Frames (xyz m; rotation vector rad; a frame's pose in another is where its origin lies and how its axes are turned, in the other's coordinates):
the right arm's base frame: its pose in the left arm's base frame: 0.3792 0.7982 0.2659 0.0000 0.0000 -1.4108
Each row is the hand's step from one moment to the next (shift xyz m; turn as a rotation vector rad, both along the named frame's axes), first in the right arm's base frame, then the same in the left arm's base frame.
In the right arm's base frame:
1: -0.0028 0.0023 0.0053 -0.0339 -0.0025 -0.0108
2: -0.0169 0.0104 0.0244 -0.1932 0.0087 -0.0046
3: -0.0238 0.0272 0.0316 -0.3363 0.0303 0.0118
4: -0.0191 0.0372 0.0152 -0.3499 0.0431 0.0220
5: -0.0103 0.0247 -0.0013 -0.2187 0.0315 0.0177
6: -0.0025 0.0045 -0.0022 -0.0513 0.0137 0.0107
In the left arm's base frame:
1: 0.0018 0.0031 0.0053 -0.0079 0.0331 -0.0108
2: 0.0076 0.0183 0.0244 -0.0222 0.1921 -0.0046
3: 0.0231 0.0278 0.0316 -0.0237 0.3368 0.0118
4: 0.0337 0.0248 0.0152 -0.0132 0.3523 0.0220
5: 0.0227 0.0141 -0.0013 -0.0037 0.2209 0.0177
6: 0.0040 0.0032 -0.0022 0.0054 0.0528 0.0107

